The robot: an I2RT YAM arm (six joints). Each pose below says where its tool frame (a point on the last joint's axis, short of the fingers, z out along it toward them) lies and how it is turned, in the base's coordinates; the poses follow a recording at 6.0 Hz.
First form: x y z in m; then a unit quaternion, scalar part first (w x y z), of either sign.
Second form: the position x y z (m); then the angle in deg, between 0 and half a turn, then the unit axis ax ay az. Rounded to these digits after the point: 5 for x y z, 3 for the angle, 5 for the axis.
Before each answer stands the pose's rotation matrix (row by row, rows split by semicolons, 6 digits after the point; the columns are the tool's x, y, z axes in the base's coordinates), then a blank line. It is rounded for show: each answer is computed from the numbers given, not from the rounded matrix.
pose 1, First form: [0.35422, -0.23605, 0.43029, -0.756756, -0.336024, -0.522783, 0.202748]
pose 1, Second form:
0.371183 0.658196 0.654982; 0.044474 0.691962 -0.720562; -0.927494 0.296590 0.227572

[0.35422, -0.23605, 0.43029, 81.642, 0.51404, 0.79973, -0.31016]
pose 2, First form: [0.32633, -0.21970, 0.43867, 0.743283, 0.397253, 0.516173, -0.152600]
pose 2, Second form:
0.420558 0.636952 0.646083; 0.183252 0.637807 -0.748078; -0.888566 0.433006 0.151512

[0.32633, -0.21970, 0.43867, 83.976, 0.59382, 0.77158, -0.22811]
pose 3, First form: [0.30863, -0.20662, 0.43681, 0.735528, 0.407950, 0.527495, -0.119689]
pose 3, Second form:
0.414848 0.606452 0.678320; 0.254314 0.638503 -0.726387; -0.873628 0.473846 0.110653

[0.30863, -0.20662, 0.43681, 85.296, 0.60214, 0.77860, -0.17666]
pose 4, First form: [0.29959, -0.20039, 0.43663, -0.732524, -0.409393, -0.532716, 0.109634]
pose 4, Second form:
0.408388 0.596799 0.690688; 0.275561 0.640756 -0.716588; -0.870221 0.482973 0.097222

[0.29959, -0.20039, 0.43663, 85.803, 0.60139, 0.78255, -0.16105]
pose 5, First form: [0.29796, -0.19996, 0.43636, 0.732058, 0.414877, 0.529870, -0.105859]
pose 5, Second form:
0.416063 0.594651 0.687954; 0.284672 0.633342 -0.719611; -0.863628 0.495245 0.094230

[0.29796, -0.19996, 0.43636, 85.882, 0.60900, 0.77780, -0.15539]
